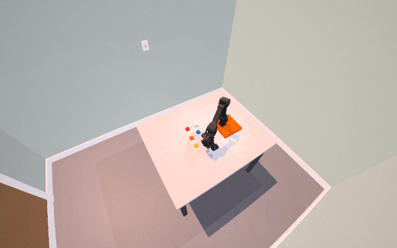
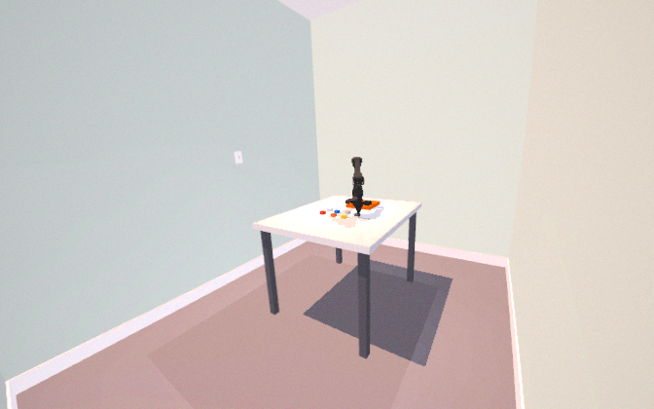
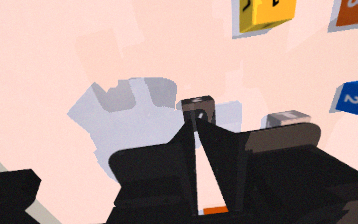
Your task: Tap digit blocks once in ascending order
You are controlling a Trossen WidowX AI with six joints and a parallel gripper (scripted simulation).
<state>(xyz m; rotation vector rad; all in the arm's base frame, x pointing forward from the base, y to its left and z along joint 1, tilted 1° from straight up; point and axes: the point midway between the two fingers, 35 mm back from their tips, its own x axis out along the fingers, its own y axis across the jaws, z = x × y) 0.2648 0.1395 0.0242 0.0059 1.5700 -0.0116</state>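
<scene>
Now: gripper tip 1 cm to the left of the dark block and 1 cm above it. From my gripper tip the other things lie so: orange block: 16 cm to the right, 8 cm ahead, 1 cm below; grey block: 11 cm to the right, 3 cm behind, 1 cm below; yellow block: 9 cm ahead, 7 cm to the right, 1 cm below.
</scene>
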